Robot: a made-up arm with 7 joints.
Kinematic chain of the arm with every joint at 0, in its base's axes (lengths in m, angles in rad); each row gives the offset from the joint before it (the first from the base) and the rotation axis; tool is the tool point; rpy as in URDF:
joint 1: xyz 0 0 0.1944 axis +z
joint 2: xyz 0 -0.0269 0.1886 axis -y
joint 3: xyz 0 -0.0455 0.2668 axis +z
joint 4: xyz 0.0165 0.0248 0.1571 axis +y
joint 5: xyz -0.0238 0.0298 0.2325 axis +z
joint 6: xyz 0 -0.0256 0.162 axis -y
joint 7: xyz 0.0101 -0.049 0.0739 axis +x
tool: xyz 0 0 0 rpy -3.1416 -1.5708 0
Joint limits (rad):
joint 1: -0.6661..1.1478
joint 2: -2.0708..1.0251
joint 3: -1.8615..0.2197
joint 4: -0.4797..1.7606
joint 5: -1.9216..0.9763
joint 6: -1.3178..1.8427
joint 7: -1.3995..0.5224
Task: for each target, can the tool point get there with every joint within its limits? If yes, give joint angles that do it. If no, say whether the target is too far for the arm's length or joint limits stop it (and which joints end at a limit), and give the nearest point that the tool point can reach.
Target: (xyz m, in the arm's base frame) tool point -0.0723 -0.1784 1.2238
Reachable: yes | joints 0.3439 0.3472 -1.1165 0.5355 -1.4561 1.4392 -0.3169
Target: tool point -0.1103 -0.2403 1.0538
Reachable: yes | joints -0.4040 0.7141 -0.3735 1.3894 -0.0161 -0.1561 -0.1017
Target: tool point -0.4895 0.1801 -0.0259
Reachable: no: joint limits stop it (at a limit: joint 1, joint 2, joint 3, joint 4, joint 5) | nearest point -0.0805 0.2279 -0.1601 | short by 0.433 m
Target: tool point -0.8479 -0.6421 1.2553
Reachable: no: too far | nearest point -0.5650 -0.4278 0.9642 | short by 0.459 m
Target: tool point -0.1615 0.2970 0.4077
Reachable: no: joint limits stop it (at a limit: joint 1, joint 3, joint 4, joint 5, joint 6) | nearest point 0.1082 0.4514 0.4381 | short by 0.312 m
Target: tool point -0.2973 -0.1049 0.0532
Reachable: no: joint limits stop it (at a limit: joint 1, joint 2, joint 4) | nearest point -0.1170 -0.2441 -0.0669 | short by 0.258 m
